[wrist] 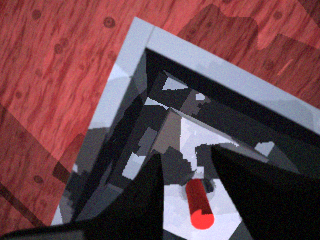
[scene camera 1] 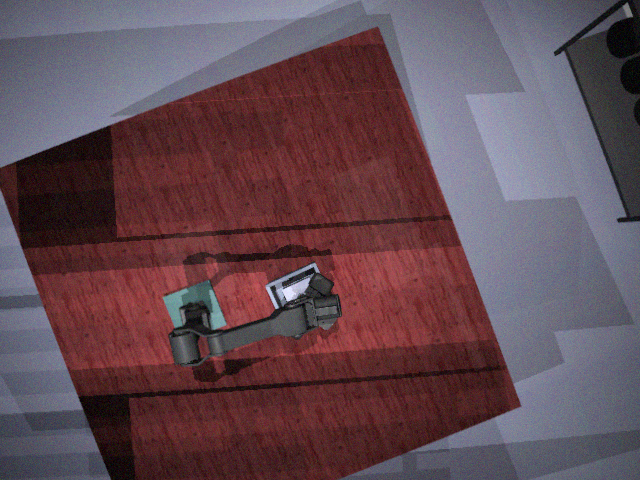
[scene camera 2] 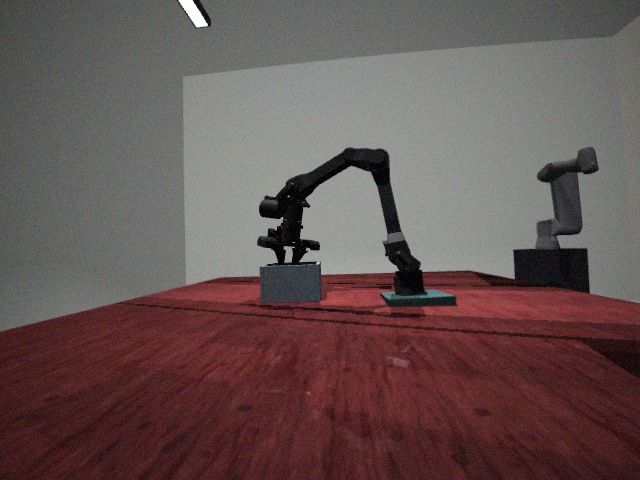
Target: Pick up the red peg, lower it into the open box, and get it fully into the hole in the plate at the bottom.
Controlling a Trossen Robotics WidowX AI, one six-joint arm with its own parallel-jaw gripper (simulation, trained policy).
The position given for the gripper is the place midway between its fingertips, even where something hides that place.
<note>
In view: the gripper (scene camera 2: 286,271), a grey box (scene camera 1: 274,288) and a red peg (wrist: 200,212).
The grey box is seen too in the wrist view (wrist: 154,69). The gripper also shows in the wrist view (wrist: 186,156). Scene camera 2 does not show the red peg, which is hidden by the grey box.
</note>
